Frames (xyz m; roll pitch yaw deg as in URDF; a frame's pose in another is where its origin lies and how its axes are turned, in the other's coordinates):
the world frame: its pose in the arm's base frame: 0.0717 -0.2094 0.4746 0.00 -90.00 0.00
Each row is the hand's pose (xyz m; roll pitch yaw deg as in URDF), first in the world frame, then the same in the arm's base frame.
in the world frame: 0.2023 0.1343 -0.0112 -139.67 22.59 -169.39
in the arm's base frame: 0.0829 -0.0751 0.6769 14.33 65.16 -23.87
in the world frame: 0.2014 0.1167 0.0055 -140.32 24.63 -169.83
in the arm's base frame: 0.0662 -0.0927 0.6760 16.39 63.47 -21.06
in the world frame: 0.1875 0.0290 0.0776 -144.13 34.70 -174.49
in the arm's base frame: -0.0059 -0.1804 0.6621 26.25 54.92 -7.89
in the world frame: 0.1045 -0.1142 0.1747 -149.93 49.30 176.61
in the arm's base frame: -0.1030 -0.3236 0.5791 34.54 40.61 2.91
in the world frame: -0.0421 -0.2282 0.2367 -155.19 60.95 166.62
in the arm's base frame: -0.1650 -0.4376 0.4325 40.03 28.19 7.32
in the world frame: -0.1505 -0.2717 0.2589 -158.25 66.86 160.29
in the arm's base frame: -0.1872 -0.4811 0.3241 43.04 21.71 8.20
